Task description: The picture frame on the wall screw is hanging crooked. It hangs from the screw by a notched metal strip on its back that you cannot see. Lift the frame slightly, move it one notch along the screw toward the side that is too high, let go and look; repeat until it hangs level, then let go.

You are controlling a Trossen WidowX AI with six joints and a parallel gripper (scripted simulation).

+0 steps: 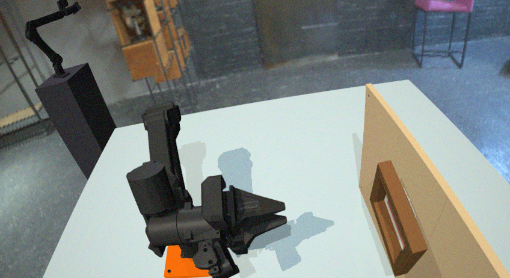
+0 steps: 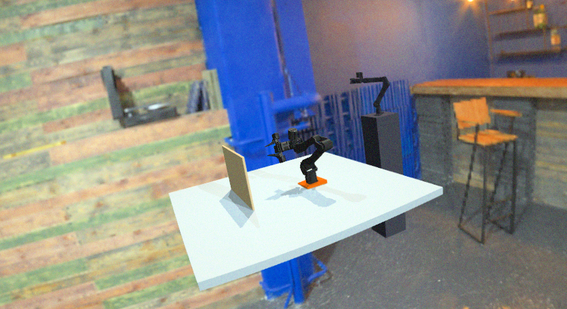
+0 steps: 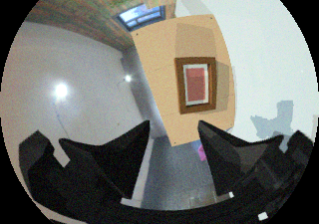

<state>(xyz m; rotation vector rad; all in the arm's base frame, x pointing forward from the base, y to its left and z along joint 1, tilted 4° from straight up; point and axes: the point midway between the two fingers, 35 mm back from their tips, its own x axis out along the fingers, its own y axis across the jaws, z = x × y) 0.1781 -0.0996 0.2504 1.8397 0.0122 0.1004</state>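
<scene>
Now: the brown picture frame 20 cm ahead of my gripper tip, 2 cm to the left of it and 9 cm below it. From my gripper tip the other things lie so: tan wall board 21 cm ahead, 2 cm to the left, 10 cm below.
</scene>
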